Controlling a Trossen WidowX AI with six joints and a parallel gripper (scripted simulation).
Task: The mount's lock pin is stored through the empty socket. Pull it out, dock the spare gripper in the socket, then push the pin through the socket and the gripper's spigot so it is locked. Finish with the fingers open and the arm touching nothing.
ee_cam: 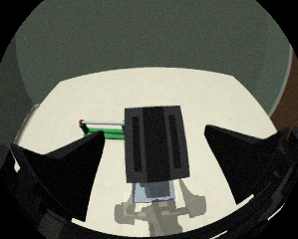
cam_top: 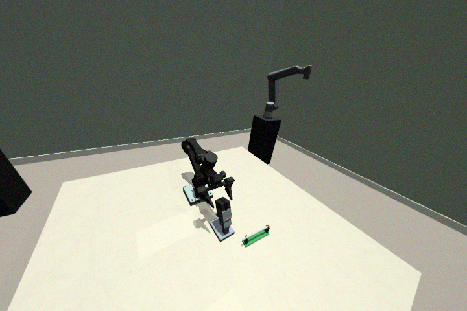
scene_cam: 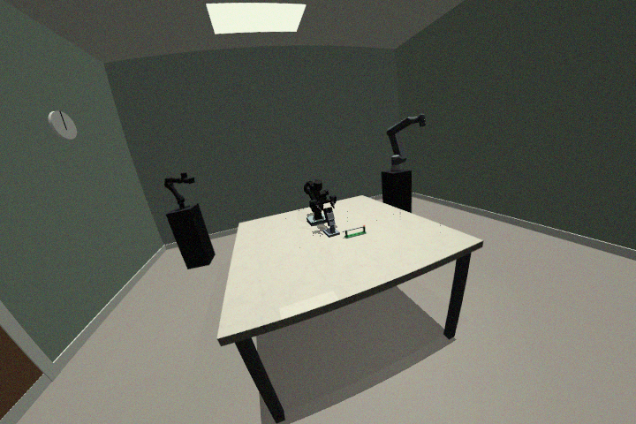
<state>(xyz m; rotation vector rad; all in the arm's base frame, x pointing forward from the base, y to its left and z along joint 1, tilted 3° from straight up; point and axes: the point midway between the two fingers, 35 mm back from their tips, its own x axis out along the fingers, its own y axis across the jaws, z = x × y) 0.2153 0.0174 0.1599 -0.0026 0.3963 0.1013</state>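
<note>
My gripper tip is 10 mm short of the spare gripper and 40 mm above it. From my gripper tip the other things lie so: green cradle 110 mm ahead, 130 mm to the left, 140 mm below; mount 10 mm ahead, 10 mm to the left, 110 mm below.
</note>
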